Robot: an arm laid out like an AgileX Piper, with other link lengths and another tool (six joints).
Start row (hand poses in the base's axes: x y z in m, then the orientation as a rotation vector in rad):
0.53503 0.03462 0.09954 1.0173 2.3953 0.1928
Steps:
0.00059 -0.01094 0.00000 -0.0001 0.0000 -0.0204
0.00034 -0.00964 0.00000 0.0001 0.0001 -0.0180
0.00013 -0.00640 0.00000 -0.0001 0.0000 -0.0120
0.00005 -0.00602 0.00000 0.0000 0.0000 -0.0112
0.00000 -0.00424 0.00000 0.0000 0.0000 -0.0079
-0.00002 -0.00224 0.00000 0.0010 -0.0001 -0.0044
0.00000 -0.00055 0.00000 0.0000 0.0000 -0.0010
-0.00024 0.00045 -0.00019 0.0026 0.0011 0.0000
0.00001 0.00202 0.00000 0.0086 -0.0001 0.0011
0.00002 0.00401 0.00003 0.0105 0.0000 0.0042
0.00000 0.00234 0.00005 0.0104 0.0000 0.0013
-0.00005 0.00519 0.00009 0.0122 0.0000 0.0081
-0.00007 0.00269 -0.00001 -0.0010 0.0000 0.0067
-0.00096 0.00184 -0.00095 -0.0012 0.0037 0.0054
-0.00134 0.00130 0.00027 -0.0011 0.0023 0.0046
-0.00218 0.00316 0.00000 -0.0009 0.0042 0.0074
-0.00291 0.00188 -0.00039 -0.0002 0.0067 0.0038
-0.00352 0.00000 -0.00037 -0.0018 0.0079 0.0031
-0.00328 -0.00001 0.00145 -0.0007 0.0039 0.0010
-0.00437 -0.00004 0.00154 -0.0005 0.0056 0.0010
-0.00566 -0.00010 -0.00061 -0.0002 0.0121 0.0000
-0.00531 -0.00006 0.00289 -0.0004 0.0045 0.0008
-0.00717 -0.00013 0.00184 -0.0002 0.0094 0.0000
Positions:
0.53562 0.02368 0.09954 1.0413 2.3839 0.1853
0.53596 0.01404 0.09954 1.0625 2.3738 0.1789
0.53609 0.00764 0.09954 1.0765 2.3669 0.1745
0.53614 0.00162 0.09954 1.0895 2.3604 0.1705
0.53614 -0.00262 0.09954 1.0987 2.3558 0.1676
0.53612 -0.00486 0.09954 1.1042 2.3533 0.1673
0.53612 -0.00541 0.09954 1.1054 2.3527 0.1669
0.53588 -0.00496 0.09935 1.1070 2.3541 0.1694
0.53589 -0.00294 0.09935 1.1098 2.3560 0.1801
0.53591 0.00107 0.09938 1.1099 2.3601 0.1942
0.53591 0.00341 0.09943 1.1133 2.3624 0.2072
0.53586 0.00860 0.09952 1.1096 2.3690 0.2248
0.53579 0.01129 0.09951 1.1014 2.3729 0.2259
0.53483 0.01313 0.09856 1.0959 2.3792 0.2245
0.53349 0.01443 0.09883 1.0909 2.3838 0.2236
0.53131 0.01759 0.09883 1.0833 2.3918 0.2230
0.52840 0.01947 0.09844 1.0811 2.3999 0.2208
0.52488 0.01947 0.09807 1.0795 2.4085 0.2158
0.52160 0.01946 0.09952 1.0794 2.4124 0.2134
0.51723 0.01942 0.10106 1.0800 2.4179 0.2104
0.51157 0.01932 0.10045 1.0842 2.4286 0.2042
0.50626 0.01926 0.10334 1.0847 2.4330 0.2017
0.49909 0.01913 0.10518 1.0879 2.4413 0.1968

